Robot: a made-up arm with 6 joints.
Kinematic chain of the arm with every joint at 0, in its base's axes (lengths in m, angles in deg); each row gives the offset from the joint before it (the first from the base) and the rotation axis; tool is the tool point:
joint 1: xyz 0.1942 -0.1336 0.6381 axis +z
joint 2: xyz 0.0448 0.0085 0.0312 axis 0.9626 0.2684 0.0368
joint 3: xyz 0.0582 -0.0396 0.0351 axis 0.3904 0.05 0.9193
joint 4: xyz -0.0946 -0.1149 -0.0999 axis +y
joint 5: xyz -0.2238 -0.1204 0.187 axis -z
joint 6: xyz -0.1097 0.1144 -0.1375 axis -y
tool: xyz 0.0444 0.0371 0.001
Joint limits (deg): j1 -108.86..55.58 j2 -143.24..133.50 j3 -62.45..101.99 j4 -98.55..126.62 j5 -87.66..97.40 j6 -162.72..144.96
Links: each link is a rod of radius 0.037 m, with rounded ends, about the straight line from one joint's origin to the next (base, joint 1, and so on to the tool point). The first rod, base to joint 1, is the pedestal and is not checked.
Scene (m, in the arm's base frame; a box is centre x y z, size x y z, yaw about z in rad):
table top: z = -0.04
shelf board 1: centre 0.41 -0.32 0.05 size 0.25 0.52 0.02 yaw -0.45
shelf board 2: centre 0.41 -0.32 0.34 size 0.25 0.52 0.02 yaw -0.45
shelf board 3: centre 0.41 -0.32 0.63 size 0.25 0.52 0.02 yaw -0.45
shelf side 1: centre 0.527 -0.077 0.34 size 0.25 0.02 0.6 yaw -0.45
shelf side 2: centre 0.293 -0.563 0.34 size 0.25 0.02 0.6 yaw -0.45
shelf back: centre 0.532 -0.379 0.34 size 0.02 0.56 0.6 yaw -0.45
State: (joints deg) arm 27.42 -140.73 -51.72 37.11 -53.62 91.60
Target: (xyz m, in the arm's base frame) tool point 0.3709 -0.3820 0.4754
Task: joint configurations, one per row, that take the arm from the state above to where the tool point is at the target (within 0.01 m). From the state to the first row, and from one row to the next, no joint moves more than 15 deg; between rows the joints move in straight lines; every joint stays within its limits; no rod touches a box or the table.
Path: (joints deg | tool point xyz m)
1: 29.07 -139.48 -49.32 33.29 -39.14 87.71 | 0.0813 -0.3072 0.3301
2: 30.72 -138.23 -46.91 29.47 -24.67 83.82 | 0.1112 -0.3093 0.3585
3: 32.37 -136.98 -44.51 25.65 -10.19 79.93 | 0.1354 -0.3051 0.3935
4: 34.02 -135.73 -42.10 21.83 4.29 76.04 | 0.1520 -0.2949 0.4331
5: 35.67 -134.48 -39.70 18.01 18.77 72.15 | 0.1599 -0.2800 0.4754
6: 40.09 -138.86 -51.07 10.97 4.79 75.89 | 0.2575 -0.3416 0.4572
7: 44.51 -143.24 -62.45 3.93 -9.19 79.62 | 0.3709 -0.3820 0.4754

